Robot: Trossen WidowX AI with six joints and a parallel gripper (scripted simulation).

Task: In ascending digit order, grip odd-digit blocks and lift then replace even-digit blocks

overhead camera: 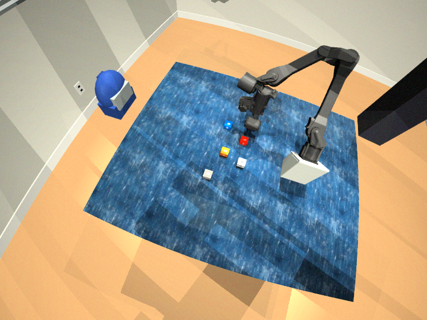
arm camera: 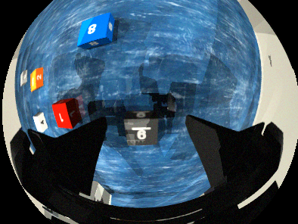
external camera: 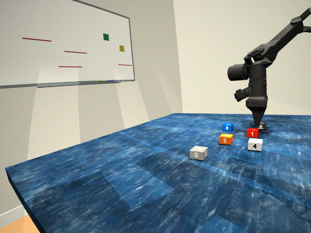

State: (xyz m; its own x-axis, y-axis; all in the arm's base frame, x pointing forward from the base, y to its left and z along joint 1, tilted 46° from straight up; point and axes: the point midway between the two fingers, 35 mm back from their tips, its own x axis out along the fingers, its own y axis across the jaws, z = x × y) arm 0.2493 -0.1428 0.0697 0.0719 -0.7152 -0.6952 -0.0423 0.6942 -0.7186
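Right now my gripper tip is 10 mm past the dark grey block. Also, from my gripper tip: red block 110 mm to the left; then orange block 60 mm ahead, 190 mm to the left; then blue block 90 mm ahead, 60 mm to the left.
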